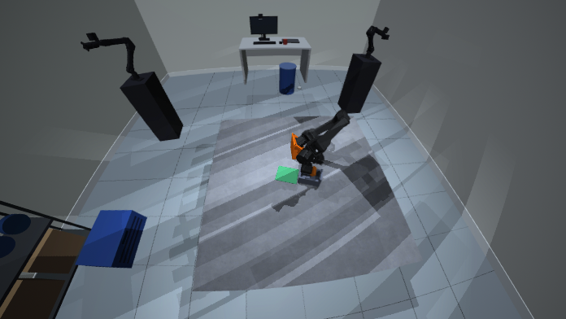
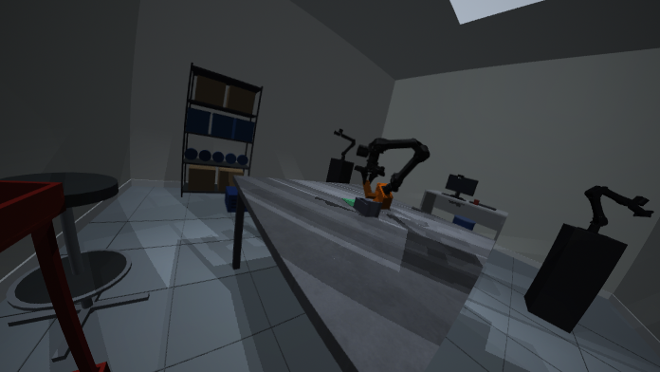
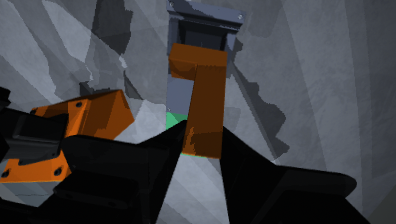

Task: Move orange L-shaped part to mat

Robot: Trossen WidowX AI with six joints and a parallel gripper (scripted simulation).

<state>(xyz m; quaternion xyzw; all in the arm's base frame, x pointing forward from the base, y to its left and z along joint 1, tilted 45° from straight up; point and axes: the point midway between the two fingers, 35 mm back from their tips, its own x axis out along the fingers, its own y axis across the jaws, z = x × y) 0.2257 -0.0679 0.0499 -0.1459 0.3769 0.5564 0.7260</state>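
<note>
My gripper tip is 170 mm above the green mat, 100 mm to the left of it and 60 mm past it. From my gripper tip the other things lie so: orange L-shaped part: 40 mm to the left, 30 mm below.
</note>
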